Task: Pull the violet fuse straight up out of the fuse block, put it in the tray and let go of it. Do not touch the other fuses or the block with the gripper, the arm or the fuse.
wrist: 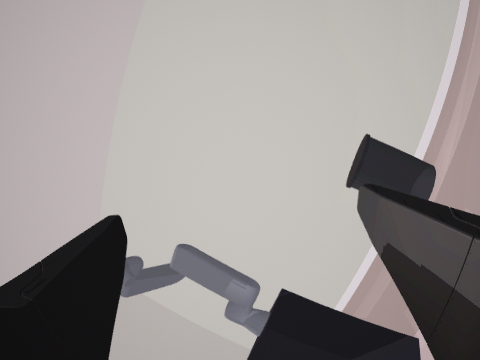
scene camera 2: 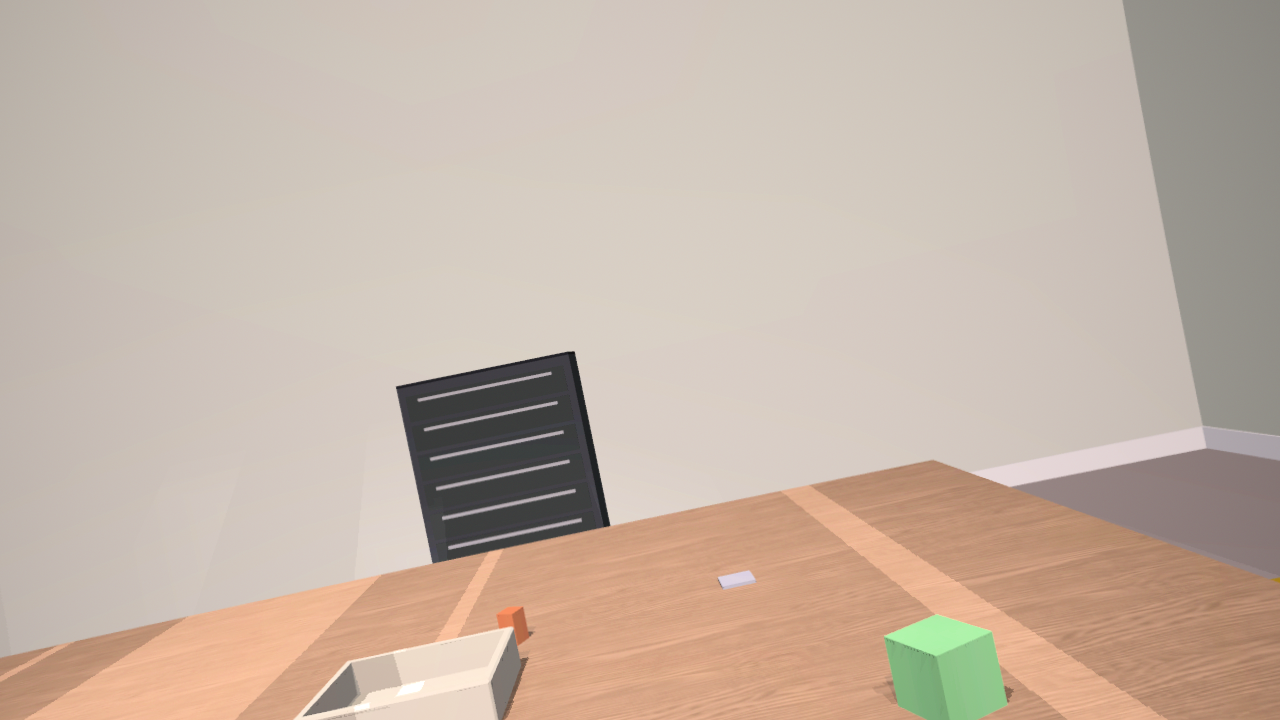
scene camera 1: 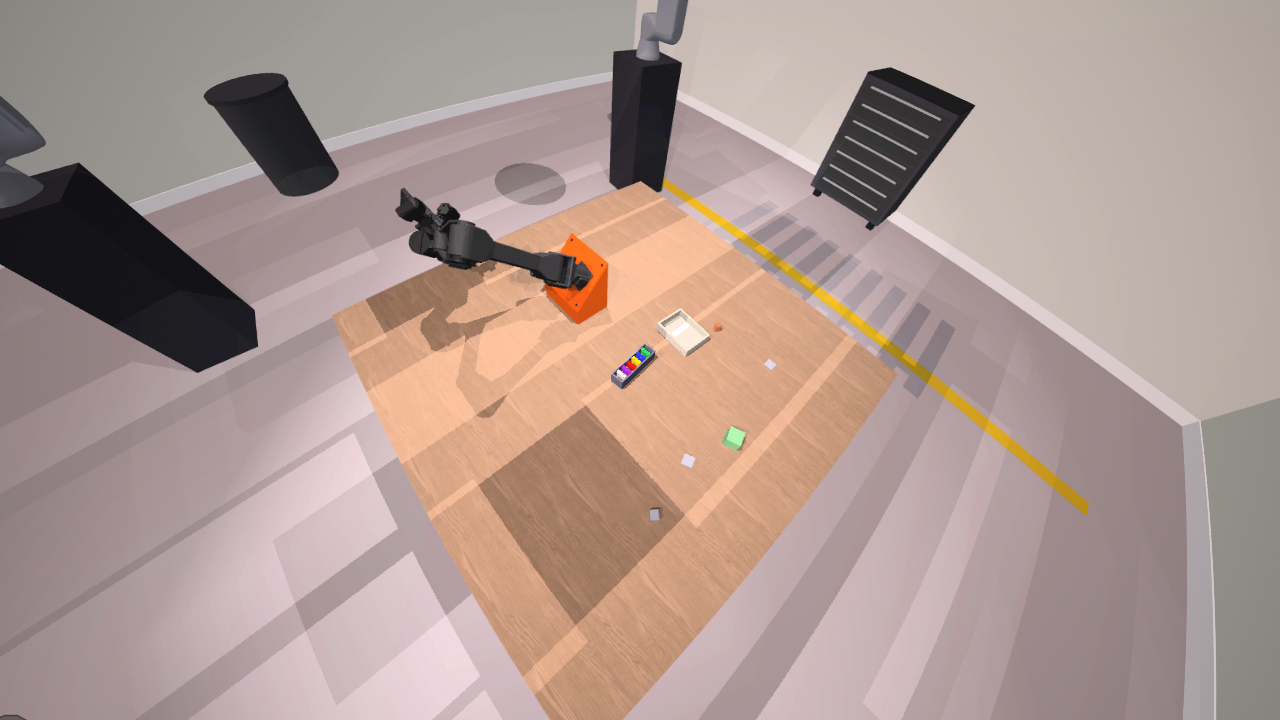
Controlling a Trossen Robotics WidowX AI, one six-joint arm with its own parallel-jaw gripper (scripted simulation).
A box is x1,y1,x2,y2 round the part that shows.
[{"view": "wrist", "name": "my gripper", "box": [0,183,479,359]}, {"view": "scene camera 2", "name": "small orange cube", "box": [496,606,528,645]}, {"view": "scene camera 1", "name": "my gripper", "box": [395,188,460,234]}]
